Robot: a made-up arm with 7 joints. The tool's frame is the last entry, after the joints. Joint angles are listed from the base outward.
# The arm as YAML. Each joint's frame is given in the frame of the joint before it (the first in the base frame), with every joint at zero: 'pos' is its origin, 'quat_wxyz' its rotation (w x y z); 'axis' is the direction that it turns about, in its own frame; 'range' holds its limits. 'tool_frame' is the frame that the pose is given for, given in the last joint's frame.
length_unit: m
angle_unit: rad
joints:
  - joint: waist
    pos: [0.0, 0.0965, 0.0]
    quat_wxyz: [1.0, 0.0, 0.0, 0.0]
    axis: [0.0, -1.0, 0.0]
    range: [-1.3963, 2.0]
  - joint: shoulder
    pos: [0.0, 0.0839, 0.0]
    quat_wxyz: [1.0, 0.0, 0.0, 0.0]
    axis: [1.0, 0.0, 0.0]
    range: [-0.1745, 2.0]
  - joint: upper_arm
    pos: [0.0, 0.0, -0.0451]
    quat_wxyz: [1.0, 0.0, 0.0, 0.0]
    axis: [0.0, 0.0, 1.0]
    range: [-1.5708, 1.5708]
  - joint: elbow
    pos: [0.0, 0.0, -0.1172]
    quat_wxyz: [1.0, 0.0, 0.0, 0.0]
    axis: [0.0, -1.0, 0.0]
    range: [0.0, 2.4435]
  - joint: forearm
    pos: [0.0, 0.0, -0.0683]
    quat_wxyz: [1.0, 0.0, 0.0, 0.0]
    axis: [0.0, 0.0, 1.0]
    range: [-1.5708, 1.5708]
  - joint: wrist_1
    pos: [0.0, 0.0, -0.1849]
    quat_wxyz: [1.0, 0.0, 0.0, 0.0]
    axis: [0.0, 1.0, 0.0]
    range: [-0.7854, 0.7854]
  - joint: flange
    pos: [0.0, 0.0, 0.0]
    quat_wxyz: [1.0, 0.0, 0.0, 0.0]
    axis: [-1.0, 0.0, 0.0]
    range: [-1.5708, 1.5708]
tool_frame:
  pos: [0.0, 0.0, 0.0]
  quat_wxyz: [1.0, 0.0, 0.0, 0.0]
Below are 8 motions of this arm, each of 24 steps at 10 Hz.
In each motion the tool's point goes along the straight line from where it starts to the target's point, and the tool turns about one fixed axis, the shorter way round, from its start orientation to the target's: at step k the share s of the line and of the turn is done. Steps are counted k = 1, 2, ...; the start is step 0. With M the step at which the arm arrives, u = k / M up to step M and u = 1 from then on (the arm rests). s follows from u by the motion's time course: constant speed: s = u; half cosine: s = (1 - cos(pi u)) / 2; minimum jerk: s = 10 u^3 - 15 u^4 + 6 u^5.
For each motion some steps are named. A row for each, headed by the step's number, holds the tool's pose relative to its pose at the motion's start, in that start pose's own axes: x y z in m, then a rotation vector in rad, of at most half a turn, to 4 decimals.
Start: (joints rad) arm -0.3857 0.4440 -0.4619 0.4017 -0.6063 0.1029 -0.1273
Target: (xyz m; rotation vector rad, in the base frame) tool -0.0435 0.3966 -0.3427 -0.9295 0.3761 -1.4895
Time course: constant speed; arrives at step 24
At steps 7, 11, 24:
7: -0.0240 0.0143 0.0009 -0.2958 -0.1611 -0.1469
11: -0.0377 0.0225 0.0014 -0.4649 -0.2532 -0.2309
24: -0.0823 0.0491 0.0030 -1.0143 -0.5523 -0.5037

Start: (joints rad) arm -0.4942 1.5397 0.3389 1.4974 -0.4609 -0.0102 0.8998
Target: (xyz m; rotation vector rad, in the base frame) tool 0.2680 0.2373 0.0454 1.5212 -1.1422 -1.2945
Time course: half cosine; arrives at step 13
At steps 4, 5, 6, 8, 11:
4: 0.0166 0.0178 0.0234 0.2585 -0.0066 0.0440
5: 0.0248 0.0266 0.0350 0.3862 -0.0098 0.0658
6: 0.0337 0.0362 0.0477 0.5263 -0.0134 0.0896
8: 0.0520 0.0558 0.0735 0.8106 -0.0206 0.1380
11: 0.0723 0.0777 0.1023 1.1282 -0.0287 0.1921

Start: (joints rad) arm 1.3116 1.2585 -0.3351 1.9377 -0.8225 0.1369 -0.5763
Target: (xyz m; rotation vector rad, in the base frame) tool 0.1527 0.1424 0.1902 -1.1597 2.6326 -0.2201
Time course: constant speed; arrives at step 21
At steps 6, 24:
6: 0.0202 0.0036 -0.0115 0.0691 0.1539 0.2567
24: 0.0706 0.0126 -0.0401 0.2418 0.5385 0.8983

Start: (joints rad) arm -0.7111 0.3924 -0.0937 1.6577 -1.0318 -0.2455 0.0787
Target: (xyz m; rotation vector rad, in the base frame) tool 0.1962 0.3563 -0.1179 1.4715 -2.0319 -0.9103
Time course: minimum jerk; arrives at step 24
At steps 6, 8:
6: -0.0104 0.0199 0.0079 0.1446 -0.0141 -0.0393
8: -0.0210 0.0404 0.0160 0.2932 -0.0286 -0.0797

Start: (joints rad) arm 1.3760 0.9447 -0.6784 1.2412 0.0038 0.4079 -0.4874
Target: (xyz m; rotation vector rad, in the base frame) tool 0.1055 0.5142 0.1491 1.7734 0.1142 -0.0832
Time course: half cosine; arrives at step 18
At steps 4, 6, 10, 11, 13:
4: -0.0213 0.0271 -0.0015 -0.0290 0.1162 -0.1552
6: -0.0455 0.0578 -0.0031 -0.0619 0.2483 -0.3317
10: -0.1067 0.1358 -0.0074 -0.1453 0.5829 -0.7786
11: -0.1221 0.1553 -0.0084 -0.1662 0.6665 -0.8903
13: -0.1494 0.1900 -0.0103 -0.2034 0.8159 -1.0898

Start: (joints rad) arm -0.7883 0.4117 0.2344 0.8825 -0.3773 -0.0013 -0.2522
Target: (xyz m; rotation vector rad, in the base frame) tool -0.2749 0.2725 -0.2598 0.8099 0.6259 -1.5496
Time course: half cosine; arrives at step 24
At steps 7, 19, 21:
7: -0.0294 -0.0176 0.0312 0.0004 0.0563 -0.2373
19: -0.1346 -0.0808 0.1432 0.0017 0.2579 -1.0879
21: -0.1444 -0.0867 0.1536 0.0018 0.2767 -1.1670

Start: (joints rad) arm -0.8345 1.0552 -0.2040 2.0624 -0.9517 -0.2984 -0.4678
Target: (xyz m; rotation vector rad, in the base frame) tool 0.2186 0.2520 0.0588 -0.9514 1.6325 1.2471
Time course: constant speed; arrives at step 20
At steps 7, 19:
7: -0.0220 0.0997 0.0014 0.2392 -0.2394 -0.4730
19: -0.0598 0.2706 0.0037 0.6494 -0.6499 -1.2839

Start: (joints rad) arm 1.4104 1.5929 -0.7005 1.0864 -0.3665 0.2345 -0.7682
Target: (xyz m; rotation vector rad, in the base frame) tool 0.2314 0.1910 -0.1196 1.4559 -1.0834 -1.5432
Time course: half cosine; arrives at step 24
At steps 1, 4, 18, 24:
1: 0.0008 0.0004 0.0014 -0.0049 -0.0046 0.0009
4: 0.0131 0.0060 0.0216 -0.0760 -0.0717 0.0139
18: 0.1674 0.0762 0.2748 -0.9681 -0.9133 0.1776
24: 0.1961 0.0893 0.3219 -1.1342 -1.0700 0.2081

